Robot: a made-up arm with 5 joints.
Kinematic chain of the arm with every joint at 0, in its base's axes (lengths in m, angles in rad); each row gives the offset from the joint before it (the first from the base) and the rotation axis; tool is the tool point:
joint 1: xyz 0 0 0.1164 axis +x
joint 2: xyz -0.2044 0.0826 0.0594 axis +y
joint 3: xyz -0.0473 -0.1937 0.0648 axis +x
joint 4: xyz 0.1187 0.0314 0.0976 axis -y
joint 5: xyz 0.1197 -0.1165 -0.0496 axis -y
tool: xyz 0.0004 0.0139 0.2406
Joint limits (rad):
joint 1: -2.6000..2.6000
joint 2: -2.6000..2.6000
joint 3: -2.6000..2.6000
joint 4: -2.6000..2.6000
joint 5: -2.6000..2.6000
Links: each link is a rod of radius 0.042 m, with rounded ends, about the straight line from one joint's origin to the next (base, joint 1, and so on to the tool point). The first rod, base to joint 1, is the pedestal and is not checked.
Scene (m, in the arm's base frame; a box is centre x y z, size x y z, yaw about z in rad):
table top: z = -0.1
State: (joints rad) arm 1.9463 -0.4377 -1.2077 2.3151 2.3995
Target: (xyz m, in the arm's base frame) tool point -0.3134 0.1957 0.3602
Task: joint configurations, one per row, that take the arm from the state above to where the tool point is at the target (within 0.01 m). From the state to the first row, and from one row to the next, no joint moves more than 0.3 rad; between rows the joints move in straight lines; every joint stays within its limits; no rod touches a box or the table.
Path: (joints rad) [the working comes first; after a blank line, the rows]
Joints at the target: -0.1566 -1.7600 -1.8323 2.6000 2.3442
Straight joint move there: clear.

1: 1.6834 -0.6030 -1.2858 2.3507 2.3926
2: 1.4206 -0.7683 -1.3639 2.3863 2.3857
3: 1.1577 -0.9336 -1.4419 2.4219 2.3788
4: 0.8949 -1.0988 -1.5200 2.4576 2.3719
5: 0.6320 -1.2641 -1.5981 2.4932 2.3650
6: 0.3691 -1.4294 -1.6762 2.5288 2.3581
7: 0.1063 -1.5947 -1.7543 2.5644 2.3512
8: -0.1566 -1.7600 -1.8323 2.6000 2.3442

